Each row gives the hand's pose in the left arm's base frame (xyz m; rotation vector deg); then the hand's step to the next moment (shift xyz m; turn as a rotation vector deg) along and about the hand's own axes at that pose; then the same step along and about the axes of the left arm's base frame.
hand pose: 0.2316 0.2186 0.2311 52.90 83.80 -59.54
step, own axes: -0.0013 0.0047 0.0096 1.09 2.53 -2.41
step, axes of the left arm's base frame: 0.0076 -0.0076 0.0002 1.47 3.10 -1.26
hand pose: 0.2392 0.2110 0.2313 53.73 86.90 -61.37
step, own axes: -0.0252 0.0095 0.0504 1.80 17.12 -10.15
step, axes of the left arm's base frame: 0.0283 -0.0461 0.0185 12.78 14.93 -3.65
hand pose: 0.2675 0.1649 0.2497 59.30 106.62 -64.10
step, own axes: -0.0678 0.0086 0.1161 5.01 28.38 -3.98
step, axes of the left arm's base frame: 0.0559 -0.1218 0.0136 22.53 13.53 -12.48
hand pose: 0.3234 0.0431 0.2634 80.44 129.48 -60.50
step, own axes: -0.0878 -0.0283 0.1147 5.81 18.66 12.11
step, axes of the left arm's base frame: 0.0029 -0.1462 -0.0170 11.56 0.14 -19.87
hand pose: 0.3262 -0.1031 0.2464 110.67 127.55 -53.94
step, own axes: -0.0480 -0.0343 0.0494 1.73 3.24 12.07
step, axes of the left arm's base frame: -0.0378 -0.0667 -0.0063 -1.59 -4.00 -11.86
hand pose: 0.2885 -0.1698 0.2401 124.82 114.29 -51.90
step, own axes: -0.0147 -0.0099 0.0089 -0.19 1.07 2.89
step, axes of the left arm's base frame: -0.0125 -0.0152 0.0026 -0.11 -1.55 -2.67
